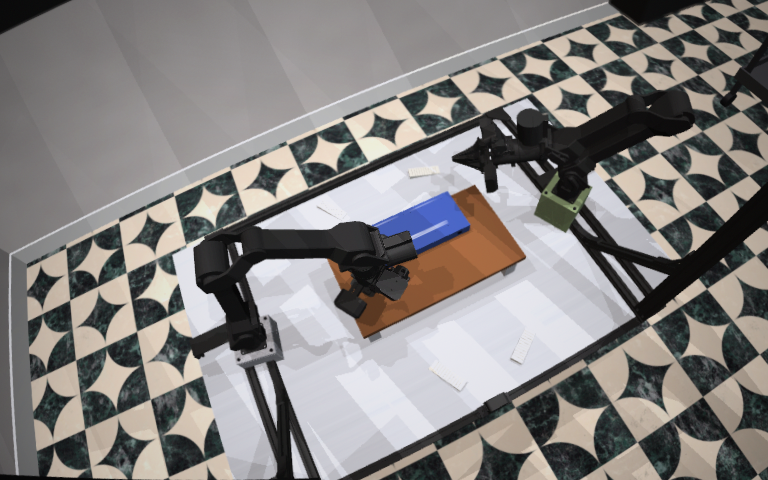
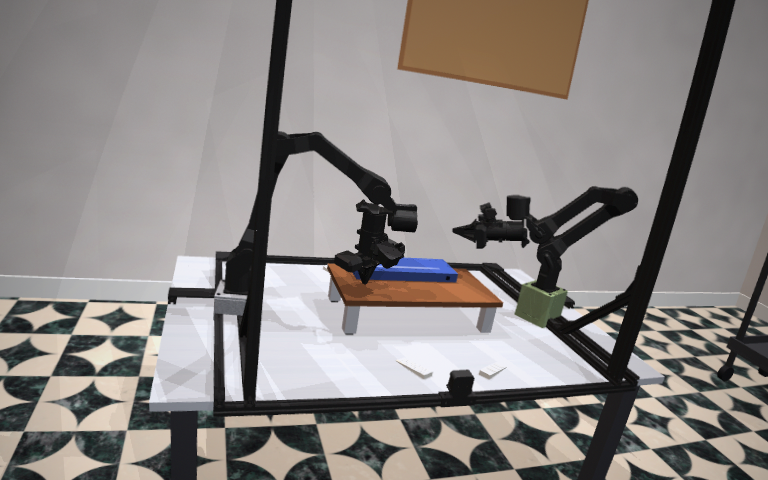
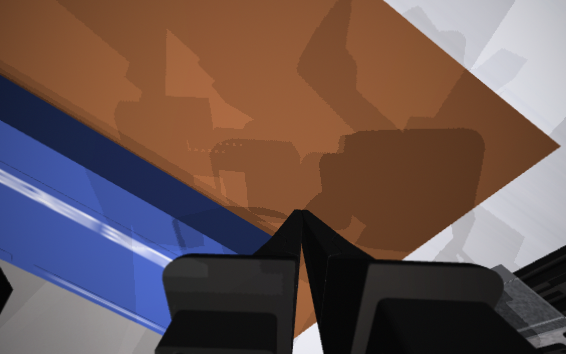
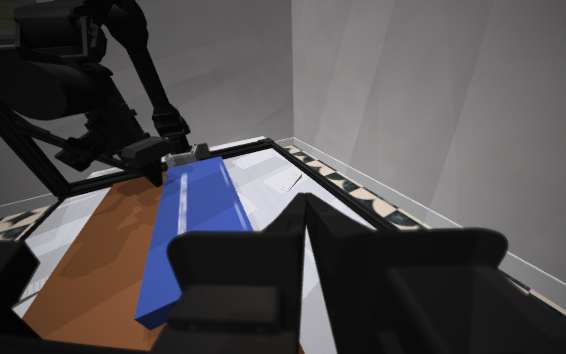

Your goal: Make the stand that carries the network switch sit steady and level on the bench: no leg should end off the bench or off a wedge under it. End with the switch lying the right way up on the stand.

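Seen in the pictures: left gripper, between the fingertips: (image 2: 364, 283) (image 3: 300, 216) (image 4: 159, 185); right gripper, between the fingertips: (image 1: 452, 159) (image 2: 452, 230) (image 4: 304, 199); left arm's base, origin of its link: (image 1: 252, 339) (image 2: 238, 289) (image 4: 182, 150); right arm's base, origin of its link: (image 1: 567, 190) (image 2: 545, 287).
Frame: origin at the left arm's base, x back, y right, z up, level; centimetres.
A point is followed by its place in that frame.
The brown stand (image 1: 464, 266) {z 3.5, x -53.0, y 0.1 cm} (image 2: 419, 294) {z 3.5, x -45.1, y 1.7 cm} (image 3: 260, 65) {z 3.5, x -38.4, y 2.5 cm} (image 4: 110, 240) {z 3.5, x -44.6, y 0.6 cm} stands mid-bench on grey legs. I cannot tell whether every leg touches down. The blue switch (image 1: 441, 217) {z 6.2, x -52.0, y -12.8 cm} (image 2: 421, 268) {z 6.1, x -47.7, y -10.4 cm} (image 3: 75, 225) {z 6.3, x -40.9, y -10.3 cm} (image 4: 192, 200) {z 6.2, x -43.3, y -11.1 cm} lies flat along the stand's back part. Pale ridged wedges (image 1: 423, 171) {z -5.9, x -55.4, y -36.3 cm} (image 1: 447, 375) {z -5.8, x -41.4, y 20.9 cm} (image 1: 522, 346) {z -5.8, x -60.5, y 20.3 cm} (image 2: 414, 366) {z -5.8, x -41.6, y 21.1 cm} lie on the bench, apart from the visible legs. My left gripper (image 2: 365, 280) {z 3.6, x -31.4, y -2.3 cm} (image 3: 300, 216) {z 3.6, x -31.4, y -2.3 cm} is shut and empty, tips low over the stand's left part, beside the switch; contact is unclear. My right gripper (image 1: 455, 158) {z 14.5, x -58.3, y -22.5 cm} (image 2: 454, 230) {z 14.5, x -58.3, y -22.5 cm} (image 4: 304, 199) {z 14.5, x -58.3, y -22.5 cm} is shut, empty, above the bench beyond the stand's back right corner.
Another wedge (image 1: 331, 211) {z -5.9, x -26.4, y -32.4 cm} lies behind the stand. Black frame rails run around the white bench (image 1: 385, 418) {z -6.5, x -24.9, y 25.7 cm} (image 2: 317, 367) {z -6.5, x -19.9, y 22.7 cm}, with upright posts at its sides. A small black box (image 1: 498, 402) {z -1.1, x -49.3, y 30.9 cm} (image 2: 460, 384) {z -3.0, x -48.8, y 32.0 cm} sits on the front rail. The right arm's green base block (image 1: 561, 206) {z 2.9, x -82.6, y -7.3 cm} (image 2: 540, 303) {z 0.3, x -83.3, y -6.2 cm} stands right of the stand.
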